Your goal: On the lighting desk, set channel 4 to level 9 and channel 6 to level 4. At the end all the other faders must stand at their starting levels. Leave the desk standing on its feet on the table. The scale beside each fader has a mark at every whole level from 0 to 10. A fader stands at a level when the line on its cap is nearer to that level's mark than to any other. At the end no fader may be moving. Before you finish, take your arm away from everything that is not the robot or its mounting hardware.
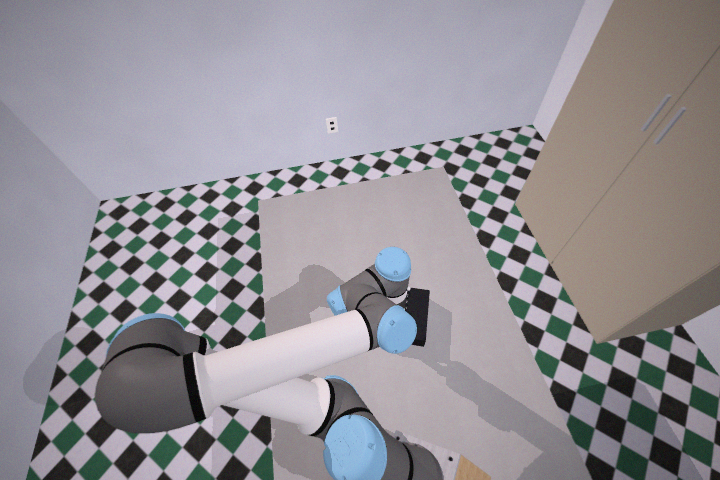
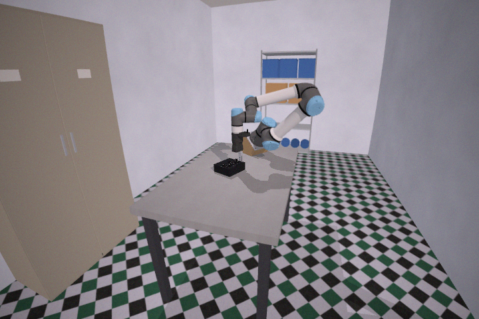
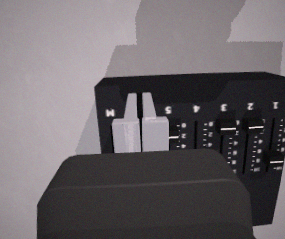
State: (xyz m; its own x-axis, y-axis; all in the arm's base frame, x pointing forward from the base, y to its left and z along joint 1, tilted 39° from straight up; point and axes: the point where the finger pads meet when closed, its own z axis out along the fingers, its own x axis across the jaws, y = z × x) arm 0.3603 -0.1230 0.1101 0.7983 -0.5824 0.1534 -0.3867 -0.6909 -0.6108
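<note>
My gripper is now 1 cm past the channel 6 cap, 2 cm to the left of it and 3 cm above it. From my hand the other things lie so: channel 3 cap (5 cm ahead, 5 cm to the right, 3 cm below); then master cap (5 cm behind, 4 cm to the right, 3 cm below); then channel 5 cap (1 cm ahead, 3 cm to the right, 3 cm below).
</note>
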